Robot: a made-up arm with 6 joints. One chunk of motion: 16 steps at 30 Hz.
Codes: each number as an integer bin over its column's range. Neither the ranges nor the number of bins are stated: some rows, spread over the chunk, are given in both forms.
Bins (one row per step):
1: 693 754 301 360 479 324
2: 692 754 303 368 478 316
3: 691 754 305 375 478 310
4: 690 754 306 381 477 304
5: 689 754 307 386 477 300
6: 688 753 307 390 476 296
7: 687 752 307 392 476 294
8: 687 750 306 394 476 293
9: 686 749 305 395 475 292
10: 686 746 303 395 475 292
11: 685 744 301 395 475 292
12: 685 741 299 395 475 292
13: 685 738 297 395 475 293
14: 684 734 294 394 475 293
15: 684 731 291 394 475 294
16: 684 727 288 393 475 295
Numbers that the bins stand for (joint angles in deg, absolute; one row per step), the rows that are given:
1: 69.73 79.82 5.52 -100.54 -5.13 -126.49
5: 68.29 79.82 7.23 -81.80 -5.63 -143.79
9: 67.21 78.69 6.66 -75.32 -6.13 -149.55
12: 66.85 76.89 4.95 -75.32 -6.13 -149.55
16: 66.49 73.74 1.80 -76.76 -6.13 -147.39
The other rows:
2: 69.37 79.82 6.09 -94.78 -5.38 -132.26
3: 69.01 79.82 6.66 -89.73 -5.38 -136.58
4: 68.65 79.82 6.95 -85.41 -5.63 -140.90
6: 67.93 79.59 7.23 -78.92 -5.88 -146.67
7: 67.57 79.37 7.23 -77.48 -5.88 -148.11
8: 67.57 78.92 6.95 -76.04 -5.88 -148.83
10: 67.21 78.02 6.09 -75.32 -6.13 -149.55
11: 66.85 77.57 5.52 -75.32 -6.13 -149.55
13: 66.85 76.22 4.37 -75.32 -6.13 -148.83
14: 66.49 75.32 3.52 -76.04 -6.13 -148.83
15: 66.49 74.64 2.66 -76.04 -6.13 -148.11

